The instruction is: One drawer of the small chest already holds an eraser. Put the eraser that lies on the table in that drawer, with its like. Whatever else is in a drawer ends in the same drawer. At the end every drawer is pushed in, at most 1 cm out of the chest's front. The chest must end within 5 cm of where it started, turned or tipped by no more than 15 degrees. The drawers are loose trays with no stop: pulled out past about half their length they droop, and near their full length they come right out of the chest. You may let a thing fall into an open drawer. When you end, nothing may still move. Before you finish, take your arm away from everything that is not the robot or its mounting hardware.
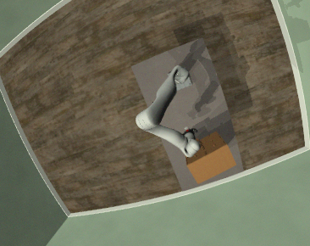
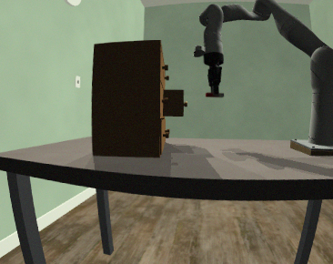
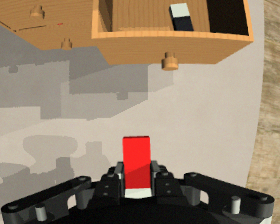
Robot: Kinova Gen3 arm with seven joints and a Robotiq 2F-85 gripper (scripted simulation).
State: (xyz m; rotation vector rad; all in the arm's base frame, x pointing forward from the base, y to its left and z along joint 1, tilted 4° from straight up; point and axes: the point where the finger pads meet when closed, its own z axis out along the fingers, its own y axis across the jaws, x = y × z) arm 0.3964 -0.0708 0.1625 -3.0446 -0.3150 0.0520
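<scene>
Right now the dark eraser is 18 cm ahead of my hand, 3 cm to the right of it and 8 cm below it. Also, from my hand: red eraser (1 cm behind, 1 cm below).
</scene>
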